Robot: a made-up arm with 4 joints.
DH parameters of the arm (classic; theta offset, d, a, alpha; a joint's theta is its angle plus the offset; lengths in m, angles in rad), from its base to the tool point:
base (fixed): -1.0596 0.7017 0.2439 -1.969
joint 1: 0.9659 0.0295 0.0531 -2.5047
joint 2: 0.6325 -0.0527 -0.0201 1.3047
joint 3: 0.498 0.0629 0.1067 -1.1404
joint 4: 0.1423 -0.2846 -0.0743 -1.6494
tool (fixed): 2.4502 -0.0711 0 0
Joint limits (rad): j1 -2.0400..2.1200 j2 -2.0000..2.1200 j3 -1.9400..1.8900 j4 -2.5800..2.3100
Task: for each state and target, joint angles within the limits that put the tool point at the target. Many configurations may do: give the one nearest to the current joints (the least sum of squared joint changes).
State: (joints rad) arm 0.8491 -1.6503 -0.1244 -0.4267
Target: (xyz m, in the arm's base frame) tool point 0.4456 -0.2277 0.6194
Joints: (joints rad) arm 0.5933 -0.9443 -0.7323 -0.6508
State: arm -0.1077 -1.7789 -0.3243 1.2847
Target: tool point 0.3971 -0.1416 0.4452
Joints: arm -0.4865 -1.6380 0.0424 1.0673
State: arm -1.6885 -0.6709 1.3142 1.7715
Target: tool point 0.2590 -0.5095 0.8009
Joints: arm -1.3490 -0.7522 0.9446 1.7290
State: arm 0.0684 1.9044 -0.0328 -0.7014
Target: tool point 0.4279 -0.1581 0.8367
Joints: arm -0.6673 1.9723 -0.2494 -0.3021
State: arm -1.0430 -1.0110 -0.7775 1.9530
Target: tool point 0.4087 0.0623 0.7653
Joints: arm -1.1550 -1.2043 -1.3737 1.9511
